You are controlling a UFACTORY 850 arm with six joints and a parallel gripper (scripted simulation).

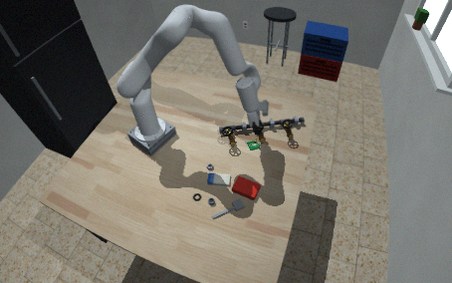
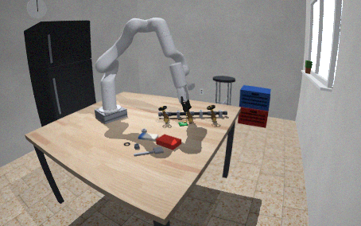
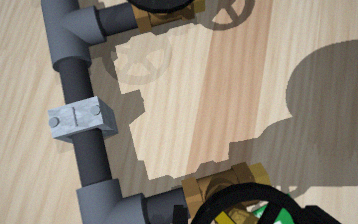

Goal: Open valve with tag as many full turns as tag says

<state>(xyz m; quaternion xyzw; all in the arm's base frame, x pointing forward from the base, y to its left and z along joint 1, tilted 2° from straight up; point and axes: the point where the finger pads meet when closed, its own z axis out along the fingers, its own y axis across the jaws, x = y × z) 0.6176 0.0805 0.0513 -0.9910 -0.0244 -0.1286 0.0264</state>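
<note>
The green tag is 10 cm below my hand, 5 cm to the right of it and 3 cm behind it. The rest, counted from my hand: grey scraper: 44 cm to the right, 10 cm below, 6 cm behind; then red box: 33 cm to the right, 9 cm below, 1 cm behind; then white block: 30 cm to the right, 15 cm behind, 10 cm below.
</note>
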